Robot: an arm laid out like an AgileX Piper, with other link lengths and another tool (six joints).
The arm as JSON. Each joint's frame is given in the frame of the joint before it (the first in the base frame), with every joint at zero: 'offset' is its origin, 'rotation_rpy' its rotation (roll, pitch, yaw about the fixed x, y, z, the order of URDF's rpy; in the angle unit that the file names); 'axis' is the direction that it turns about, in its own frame. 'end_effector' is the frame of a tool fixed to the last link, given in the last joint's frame.
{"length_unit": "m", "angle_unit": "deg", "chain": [
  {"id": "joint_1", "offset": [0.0, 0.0, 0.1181], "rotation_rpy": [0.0, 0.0, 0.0], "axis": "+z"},
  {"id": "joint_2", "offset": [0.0, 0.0, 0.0], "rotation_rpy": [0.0, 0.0, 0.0], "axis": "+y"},
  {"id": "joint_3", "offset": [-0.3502, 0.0, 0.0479], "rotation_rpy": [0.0, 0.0, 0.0], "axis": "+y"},
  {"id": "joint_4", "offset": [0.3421, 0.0, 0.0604], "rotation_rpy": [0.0, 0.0, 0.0], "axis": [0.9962, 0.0, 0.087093]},
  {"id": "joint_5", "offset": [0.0, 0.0, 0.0], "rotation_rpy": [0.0, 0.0, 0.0], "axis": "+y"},
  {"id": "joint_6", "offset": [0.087, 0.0, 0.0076], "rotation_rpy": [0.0, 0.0, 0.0], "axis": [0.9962, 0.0, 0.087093]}
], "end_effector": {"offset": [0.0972, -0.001, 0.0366], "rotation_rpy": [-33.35, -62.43, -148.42]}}
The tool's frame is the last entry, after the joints.
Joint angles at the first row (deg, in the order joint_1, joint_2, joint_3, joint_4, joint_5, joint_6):
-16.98, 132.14, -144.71, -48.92, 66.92, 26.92
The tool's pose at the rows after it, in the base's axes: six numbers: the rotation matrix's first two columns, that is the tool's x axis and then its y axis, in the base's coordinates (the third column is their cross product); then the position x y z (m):
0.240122, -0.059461, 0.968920, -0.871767, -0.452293, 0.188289, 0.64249, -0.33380, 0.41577
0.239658, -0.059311, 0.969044, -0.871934, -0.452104, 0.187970, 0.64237, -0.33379, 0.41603
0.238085, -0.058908, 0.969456, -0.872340, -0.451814, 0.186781, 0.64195, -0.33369, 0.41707
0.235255, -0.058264, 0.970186, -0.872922, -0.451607, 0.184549, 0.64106, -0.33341, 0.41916
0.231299, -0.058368, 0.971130, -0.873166, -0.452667, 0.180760, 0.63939, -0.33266, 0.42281
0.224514, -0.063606, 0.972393, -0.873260, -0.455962, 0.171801, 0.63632, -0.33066, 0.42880
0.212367, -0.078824, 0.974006, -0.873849, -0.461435, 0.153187, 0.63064, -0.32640, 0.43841
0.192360, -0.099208, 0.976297, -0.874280, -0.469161, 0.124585, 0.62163, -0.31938, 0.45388
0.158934, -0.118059, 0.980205, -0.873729, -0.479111, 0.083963, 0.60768, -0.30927, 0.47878
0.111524, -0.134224, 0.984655, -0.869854, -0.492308, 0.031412, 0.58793, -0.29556, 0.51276
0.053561, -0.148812, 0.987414, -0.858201, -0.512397, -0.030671, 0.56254, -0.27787, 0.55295
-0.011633, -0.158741, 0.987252, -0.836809, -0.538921, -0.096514, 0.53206, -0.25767, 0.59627
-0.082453, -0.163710, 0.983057, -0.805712, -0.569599, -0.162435, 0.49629, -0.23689, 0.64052
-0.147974, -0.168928, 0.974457, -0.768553, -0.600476, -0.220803, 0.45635, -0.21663, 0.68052
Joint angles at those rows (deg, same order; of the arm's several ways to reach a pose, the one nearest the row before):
-16.98, 132.15, -144.72, -48.92, 66.92, 26.91
-16.98, 132.12, -144.71, -48.93, 66.92, 26.93
-16.98, 132.05, -144.72, -48.94, 66.92, 26.95
-16.98, 131.86, -144.69, -48.94, 66.92, 26.97
-16.98, 131.48, -144.60, -48.80, 66.94, 26.89
-16.96, 130.79, -144.48, -48.26, 67.14, 26.67
-16.88, 129.58, -144.29, -47.06, 67.74, 26.39
-16.71, 127.69, -144.01, -45.44, 68.61, 26.06
-16.44, 124.93, -143.73, -43.64, 69.55, 25.72
-16.03, 121.31, -143.53, -41.71, 70.54, 25.37
-15.46, 116.98, -143.35, -39.54, 71.46, 24.90
-14.79, 112.23, -143.22, -37.33, 72.10, 24.30
-14.16, 107.24, -143.17, -35.13, 72.39, 23.55
-13.64, 102.04, -142.66, -32.92, 72.59, 22.73

